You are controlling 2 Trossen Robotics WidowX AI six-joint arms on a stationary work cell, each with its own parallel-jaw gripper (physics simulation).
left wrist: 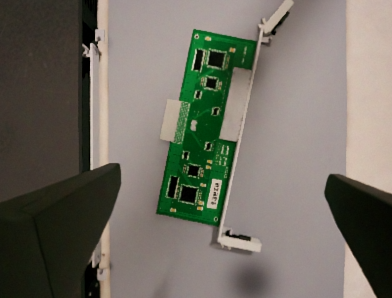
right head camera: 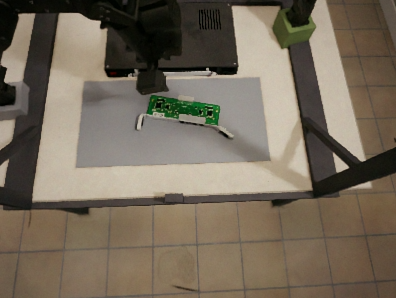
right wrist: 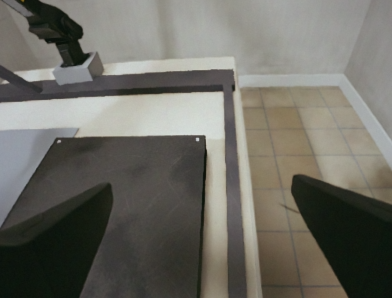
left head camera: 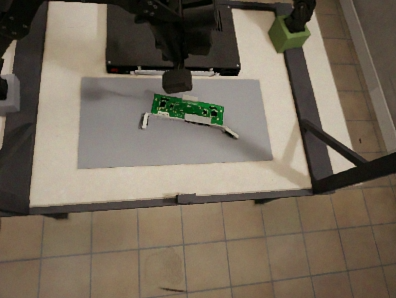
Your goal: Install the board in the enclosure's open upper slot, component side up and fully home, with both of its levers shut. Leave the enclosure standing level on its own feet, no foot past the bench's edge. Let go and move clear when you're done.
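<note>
The green board lies component side up on the grey mat, slightly askew, its white faceplate away from the enclosure. Its label-end lever stands out roughly square; its other lever angles outward. The black enclosure stands behind the mat, a white strip along its front; its upper slot is unclear. My left gripper is open and empty above the board. My right gripper is open and empty above the enclosure's side.
The grey mat lies on the cream bench. A dark frame borders the bench. A green block and a grey block hold dark arm-like parts.
</note>
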